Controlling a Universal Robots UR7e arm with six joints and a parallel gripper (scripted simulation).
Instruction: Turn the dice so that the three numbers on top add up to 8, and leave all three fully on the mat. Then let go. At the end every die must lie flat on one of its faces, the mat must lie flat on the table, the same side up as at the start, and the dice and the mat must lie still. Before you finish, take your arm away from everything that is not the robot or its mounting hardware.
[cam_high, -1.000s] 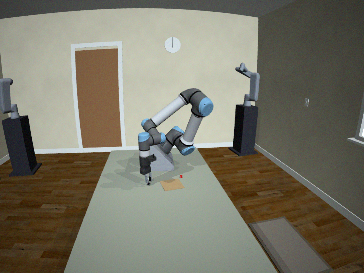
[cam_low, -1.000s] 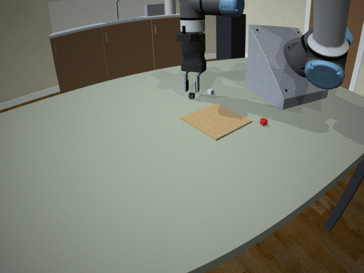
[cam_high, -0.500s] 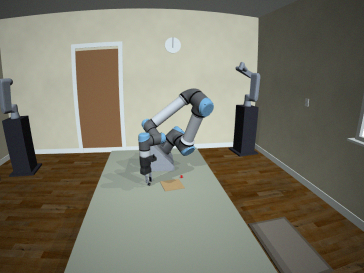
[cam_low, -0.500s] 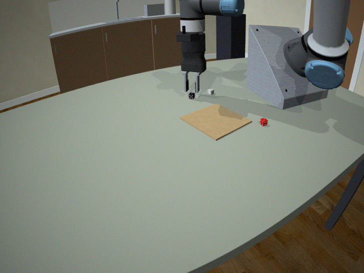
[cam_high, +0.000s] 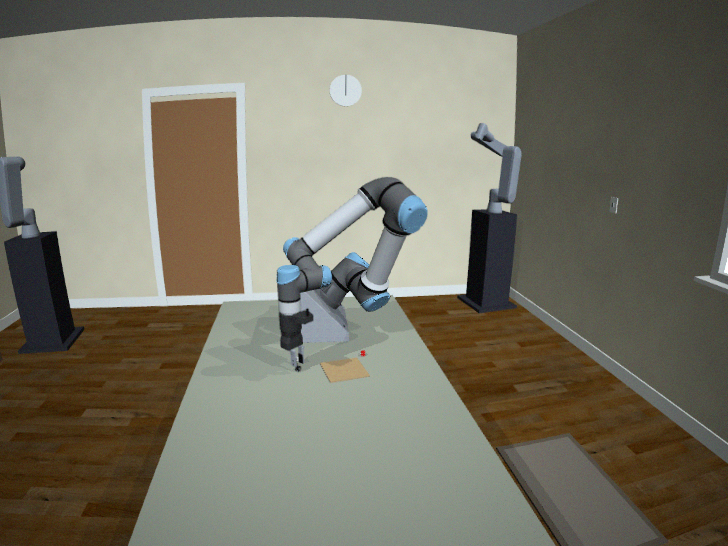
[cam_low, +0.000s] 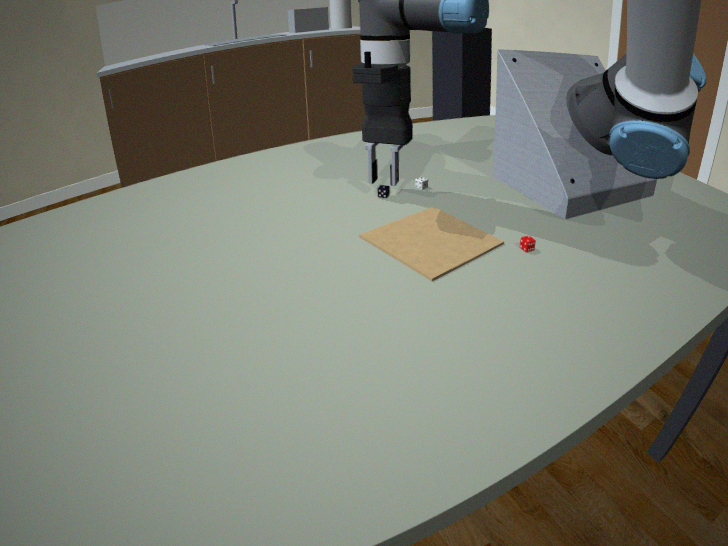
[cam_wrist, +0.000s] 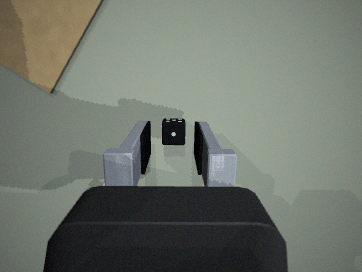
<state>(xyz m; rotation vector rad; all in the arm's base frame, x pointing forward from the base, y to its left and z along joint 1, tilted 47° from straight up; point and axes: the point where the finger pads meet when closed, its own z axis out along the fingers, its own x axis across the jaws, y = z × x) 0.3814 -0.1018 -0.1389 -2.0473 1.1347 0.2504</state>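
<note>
The tan mat is 16 cm to the left of my hand, 4 cm below it and 4 cm ahead of it. Also, from my hand: white die (7 cm behind, 3 cm below, 1 cm to the left); then red die (25 cm to the left, 6 cm behind, 3 cm below).
</note>
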